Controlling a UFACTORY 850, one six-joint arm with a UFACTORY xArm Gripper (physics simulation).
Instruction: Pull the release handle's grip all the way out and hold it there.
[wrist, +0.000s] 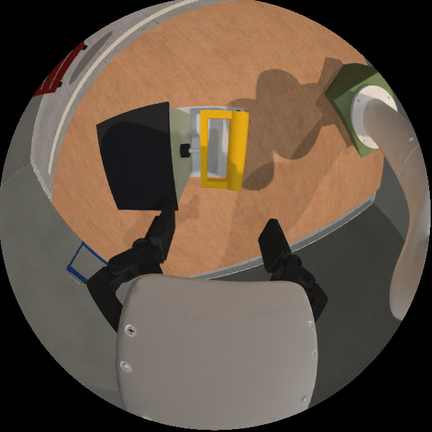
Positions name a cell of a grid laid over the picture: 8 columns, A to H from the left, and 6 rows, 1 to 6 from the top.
Note:
In view: my gripper (E4) and a grey base plate (E2).

